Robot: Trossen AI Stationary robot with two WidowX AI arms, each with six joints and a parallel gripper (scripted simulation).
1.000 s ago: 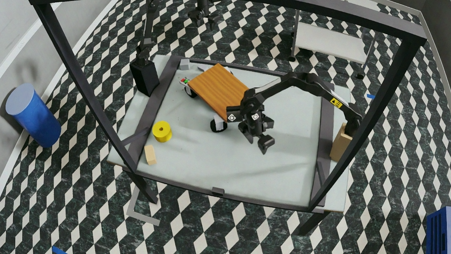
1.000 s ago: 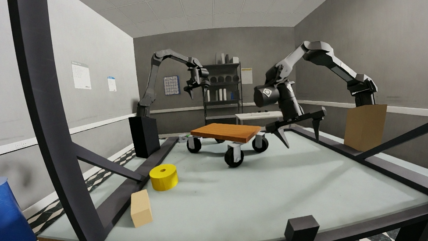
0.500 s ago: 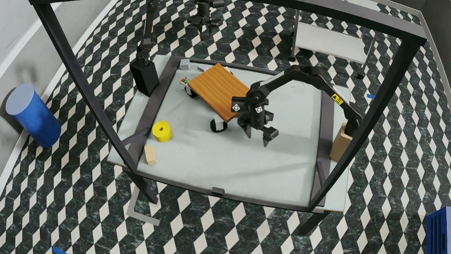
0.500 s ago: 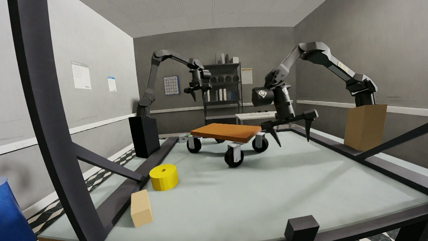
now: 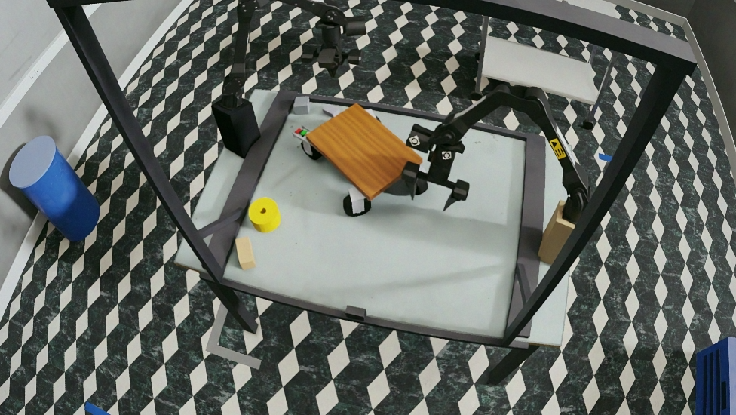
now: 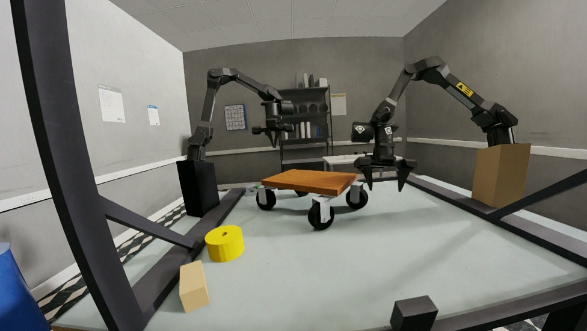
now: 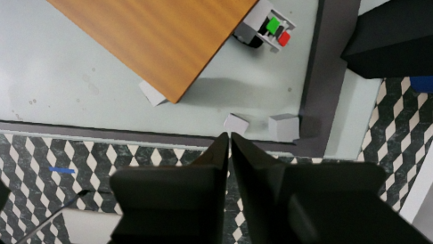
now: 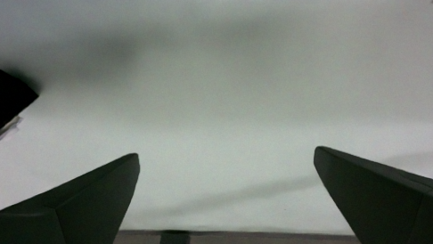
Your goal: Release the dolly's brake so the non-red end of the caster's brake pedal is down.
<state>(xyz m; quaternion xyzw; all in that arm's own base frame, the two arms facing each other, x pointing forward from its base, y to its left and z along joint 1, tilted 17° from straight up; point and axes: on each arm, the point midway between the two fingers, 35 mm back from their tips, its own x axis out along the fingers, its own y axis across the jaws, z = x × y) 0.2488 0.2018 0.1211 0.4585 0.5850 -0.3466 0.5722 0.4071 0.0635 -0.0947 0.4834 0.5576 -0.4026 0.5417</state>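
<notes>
The brake pedal lies 150 mm behind my left hand, 50 mm to the left of it and 180 mm below it. From my left hand the other things lie so: yellow cylinder: 430 mm behind, 40 mm to the left, 230 mm below; then tan block: 570 mm behind, 30 mm to the left, 240 mm below.
</notes>
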